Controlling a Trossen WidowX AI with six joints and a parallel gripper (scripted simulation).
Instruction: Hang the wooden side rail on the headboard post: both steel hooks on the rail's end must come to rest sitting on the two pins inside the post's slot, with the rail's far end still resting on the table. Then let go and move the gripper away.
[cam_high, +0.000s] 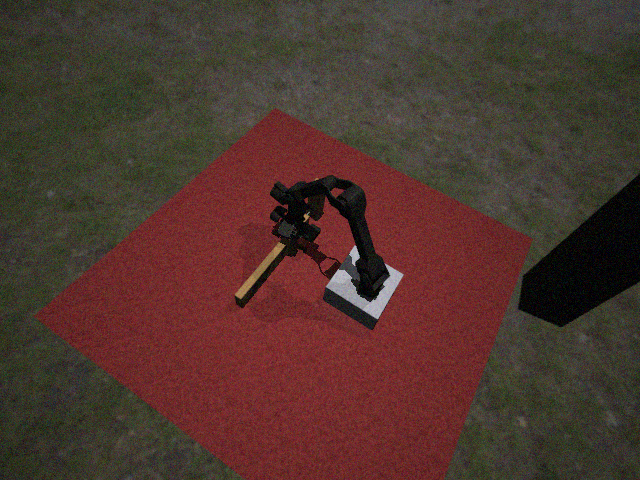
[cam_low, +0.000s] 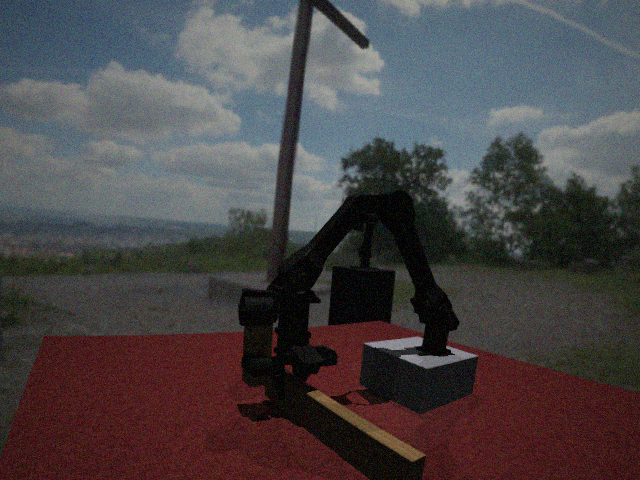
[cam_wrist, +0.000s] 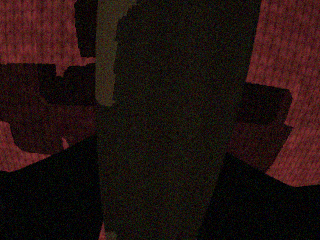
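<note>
The wooden headboard post is 20 mm behind my gripper tip, 150 mm to the right of it and 70 mm above it.
</note>
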